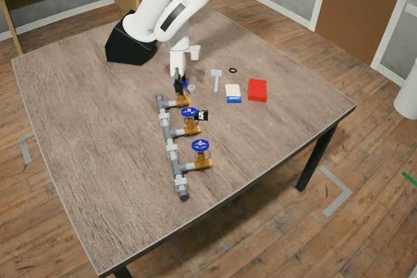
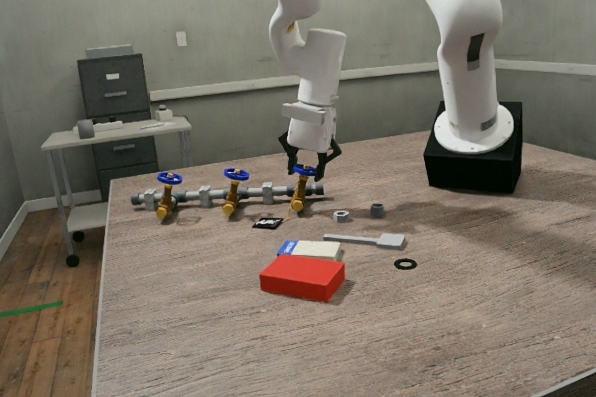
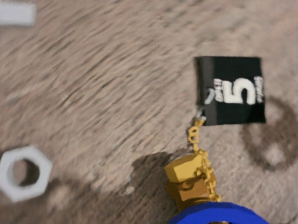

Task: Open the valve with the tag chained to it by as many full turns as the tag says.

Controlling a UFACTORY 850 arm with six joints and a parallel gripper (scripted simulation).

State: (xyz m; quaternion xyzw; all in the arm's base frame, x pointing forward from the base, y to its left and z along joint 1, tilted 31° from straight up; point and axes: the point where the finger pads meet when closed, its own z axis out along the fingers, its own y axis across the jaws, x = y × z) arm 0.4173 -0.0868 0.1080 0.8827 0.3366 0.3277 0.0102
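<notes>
The grey hex nut is 9 cm to the left of my hand, 9 cm below it and 5 cm behind it. From my hand the other things lie so: grey cap 13 cm behind, 10 cm below, 9 cm to the left; then grey t-shaped tool 23 cm to the left, 10 cm below, 5 cm behind; then black tag 10 cm below, 10 cm ahead, 4 cm to the left.
</notes>
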